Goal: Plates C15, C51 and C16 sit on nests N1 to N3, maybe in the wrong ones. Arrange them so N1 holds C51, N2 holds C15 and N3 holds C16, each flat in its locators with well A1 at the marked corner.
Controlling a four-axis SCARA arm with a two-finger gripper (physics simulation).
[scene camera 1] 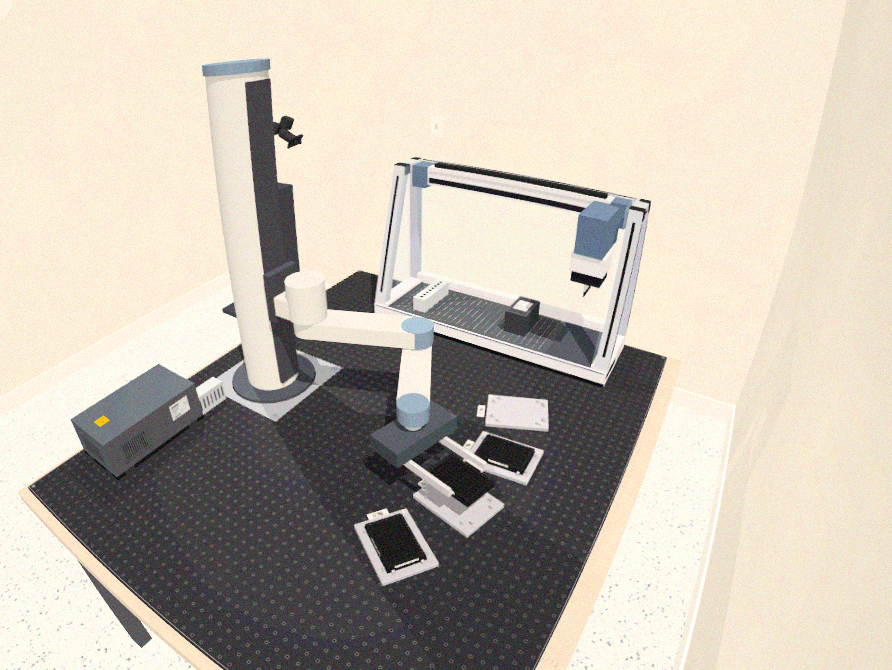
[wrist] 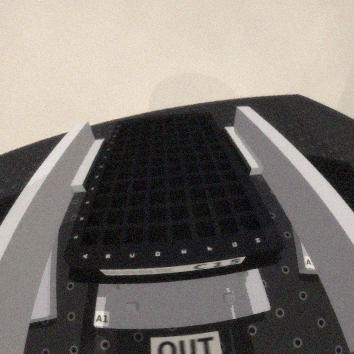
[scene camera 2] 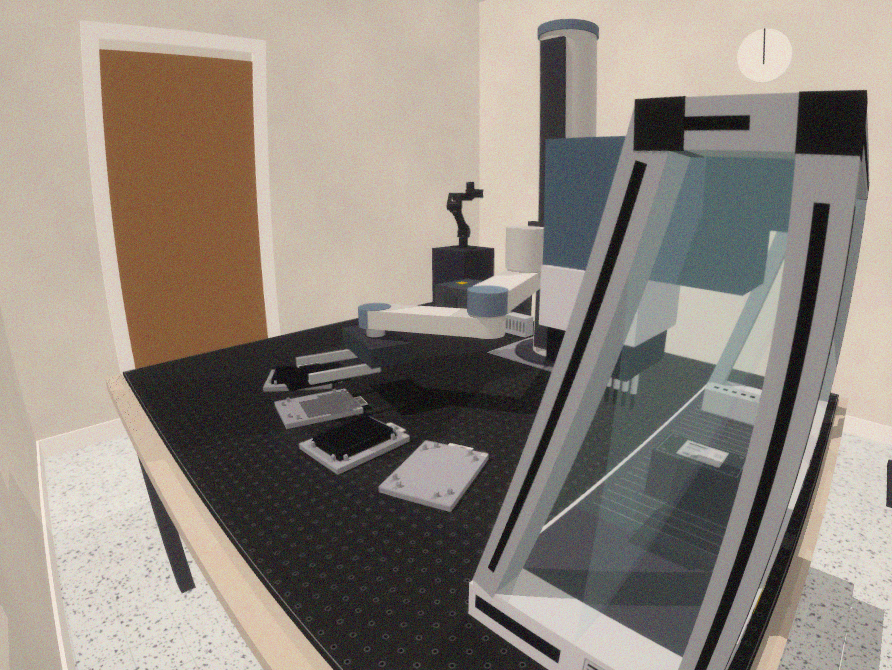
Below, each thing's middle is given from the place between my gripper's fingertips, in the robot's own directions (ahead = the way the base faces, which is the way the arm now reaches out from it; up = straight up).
Now: hand 20 mm past the out nest point(scene camera 1: 450, 510), 10 mm to the right of it and 90 mm above it. Round my hand: plate C16 point(scene camera 1: 397, 547): 70 mm behind, 170 mm to the right, 70 mm below; then plate C15 point(scene camera 1: 468, 484): 20 mm behind, 10 mm to the left, 20 mm below; then plate C51 point(scene camera 2: 351, 438): 10 mm ahead, 190 mm to the left, 70 mm below.
